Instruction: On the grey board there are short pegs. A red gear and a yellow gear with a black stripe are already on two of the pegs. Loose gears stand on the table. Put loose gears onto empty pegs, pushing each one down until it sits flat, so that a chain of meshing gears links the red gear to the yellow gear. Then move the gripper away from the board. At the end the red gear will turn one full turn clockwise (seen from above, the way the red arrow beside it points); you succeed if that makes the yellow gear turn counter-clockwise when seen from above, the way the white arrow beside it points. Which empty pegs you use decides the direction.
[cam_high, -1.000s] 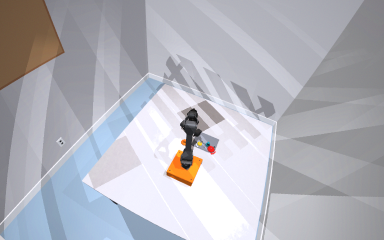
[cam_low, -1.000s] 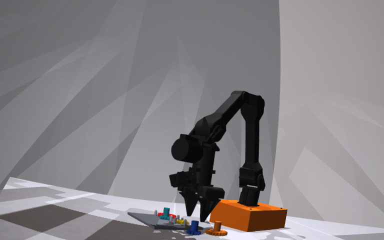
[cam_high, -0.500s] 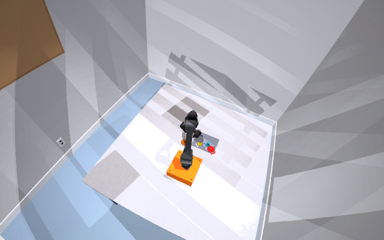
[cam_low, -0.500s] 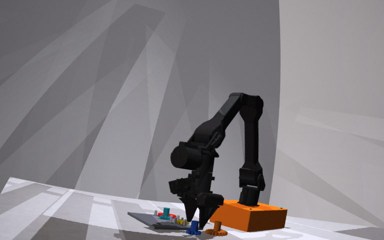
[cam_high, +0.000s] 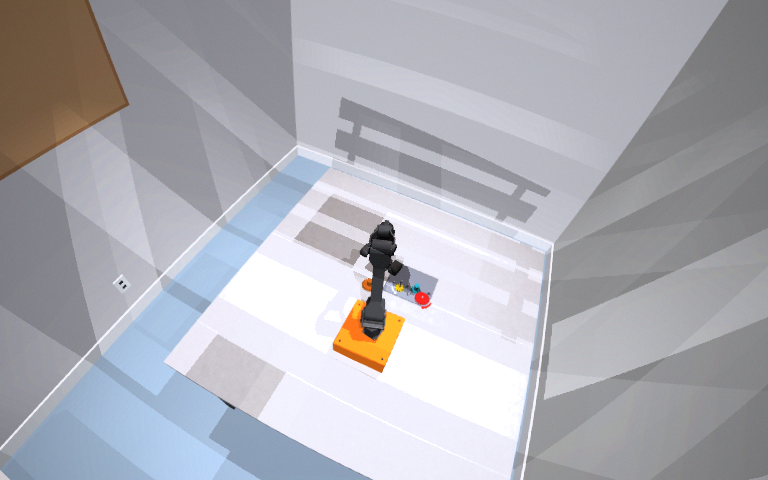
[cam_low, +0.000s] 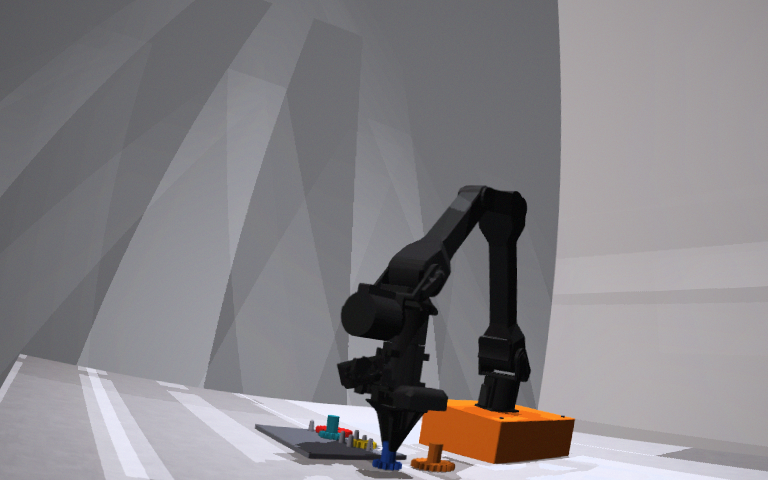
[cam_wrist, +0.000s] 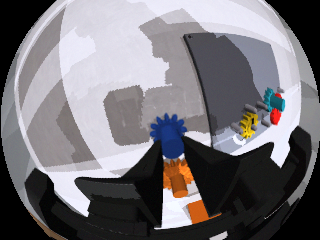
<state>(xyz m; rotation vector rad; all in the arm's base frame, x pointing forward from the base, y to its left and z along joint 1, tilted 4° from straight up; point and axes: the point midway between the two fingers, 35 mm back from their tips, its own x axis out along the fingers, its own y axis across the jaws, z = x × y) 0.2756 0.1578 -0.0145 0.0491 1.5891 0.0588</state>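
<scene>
My gripper tip is 30 mm short of the teal gear and 180 mm to the left of it. Also, from my gripper tip: yellow gear: 10 mm behind, 120 mm to the right, 10 mm below; then blue gear: 10 mm below; then orange gear: 80 mm behind, 10 mm to the right, 10 mm below.
</scene>
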